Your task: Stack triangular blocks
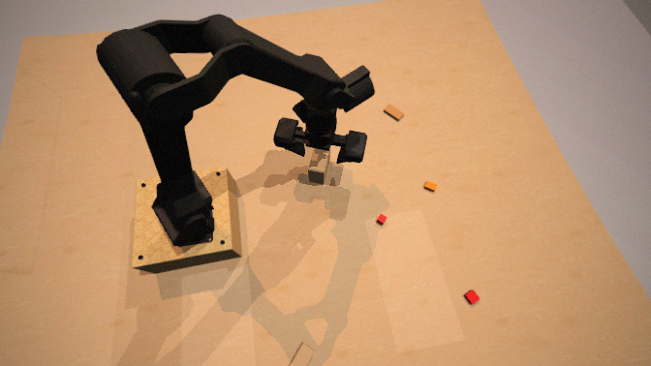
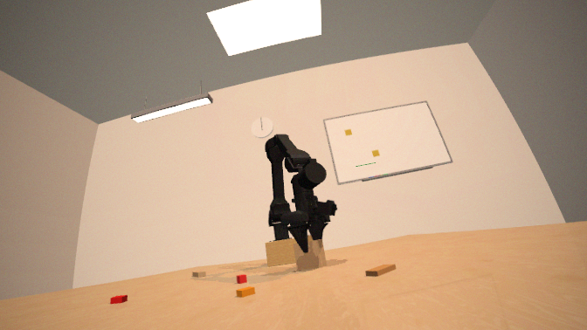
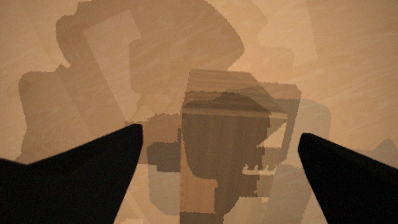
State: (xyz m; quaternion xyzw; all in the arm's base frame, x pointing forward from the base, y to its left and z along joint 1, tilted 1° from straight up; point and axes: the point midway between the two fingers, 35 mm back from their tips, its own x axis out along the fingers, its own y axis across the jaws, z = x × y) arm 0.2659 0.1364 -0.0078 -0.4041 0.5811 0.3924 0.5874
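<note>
The triangular block lies 1 cm to the left of my gripper tip and 1 cm above it. From my gripper tip the other things lie so: red cube (16 cm to the right, 11 cm ahead, 3 cm below); then orange block (25 cm ahead, 9 cm to the right, 4 cm below).
</note>
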